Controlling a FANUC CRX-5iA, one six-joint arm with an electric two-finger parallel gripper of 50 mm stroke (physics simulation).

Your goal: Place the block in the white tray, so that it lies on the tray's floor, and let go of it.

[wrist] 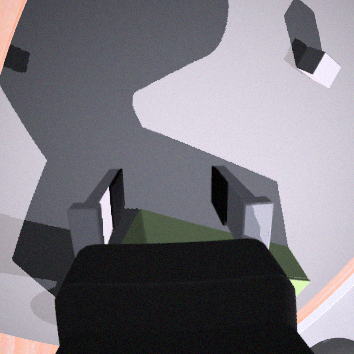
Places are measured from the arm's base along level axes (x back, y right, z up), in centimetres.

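Pixels of known places: gripper, fingertip midpoint: (167, 185).
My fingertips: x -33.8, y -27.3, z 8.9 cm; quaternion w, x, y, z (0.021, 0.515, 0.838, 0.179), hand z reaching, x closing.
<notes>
Ahead of a thing's pixels: the offset from my fingertips to its top centre. "pt": to the spot under its first point. Level surfaces: height alone.
My gripper (167, 185) is open and empty, with its two fingers wide apart in the middle of the wrist view. A small block @[dz -15.8, dx -14.2, dy +19.0 cm] (319, 63) with a white face and a dark face stands at the upper right, well away from the fingers. A green angular thing (182, 229) shows low in the view, beyond and between the fingers. Its lower part is hidden behind the black gripper body, so its full shape cannot be told. The white tray does not show in this view.
A pale grey round surface @[dz -19.6 cm] (250, 125) with an orange wood-like rim (327, 295) lies below. Large dark shadows cover its left and middle. A small dark patch @[pt dz -19.6, dx +1.5, dy -14.5 cm] (18, 59) shows near the upper left edge. Part of a dark rounded shape (336, 347) shows at the bottom right corner.
</notes>
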